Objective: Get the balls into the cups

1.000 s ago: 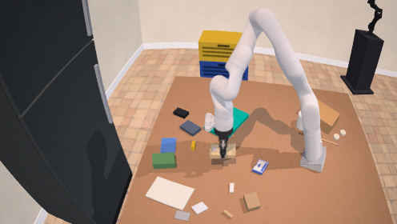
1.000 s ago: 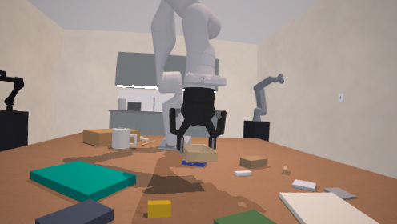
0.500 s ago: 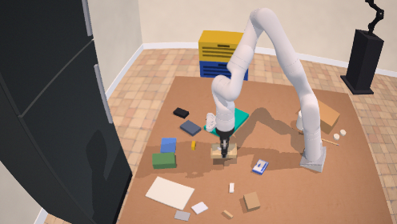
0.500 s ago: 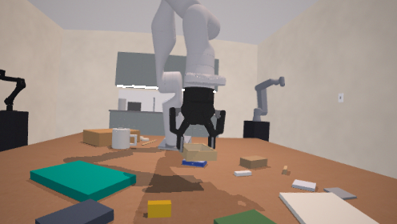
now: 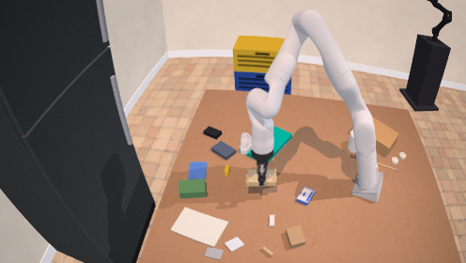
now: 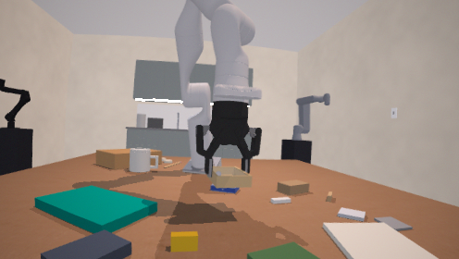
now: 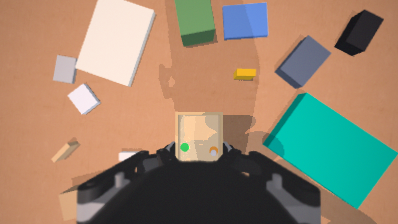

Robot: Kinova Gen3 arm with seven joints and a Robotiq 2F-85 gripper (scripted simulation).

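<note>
The covered wooden puzzle lies 2 cm below my hand. The rest, counted from my hand: yellow block: 13 cm ahead, 11 cm to the right, 8 cm below; teal slab: 5 cm behind, 27 cm to the right, 8 cm below; green block: 26 cm ahead, 1 cm to the right, 7 cm below.
</note>
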